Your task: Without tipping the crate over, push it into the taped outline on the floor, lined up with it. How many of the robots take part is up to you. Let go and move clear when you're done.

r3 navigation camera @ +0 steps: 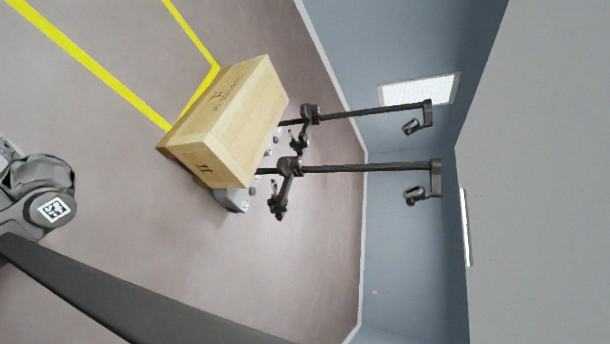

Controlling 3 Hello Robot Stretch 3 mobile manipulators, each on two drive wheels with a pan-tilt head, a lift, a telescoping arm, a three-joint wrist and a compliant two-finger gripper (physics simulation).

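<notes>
The picture is turned sideways, with up toward the right. The wooden crate (222,120) stands upright at the near end of the yellow taped outline (90,62). Its leading bottom edge is at the outline's end line, roughly parallel to it, and hides part of that corner; most of the crate is outside. Two other robots stand side by side behind the crate, with masts (370,110) (365,168) and bases close to its rear side; contact is hidden. Which is r1 and which is r2 cannot be told. Their grippers are too small to read. r3's gripper does not show.
r3's own wrist (50,200) with a square marker is at the left, and its dark arm (125,295) crosses the lower left. Blue walls (410,265) with a pale baseboard (363,225) rise beyond the two robots. A bright panel (420,89) is on the wall.
</notes>
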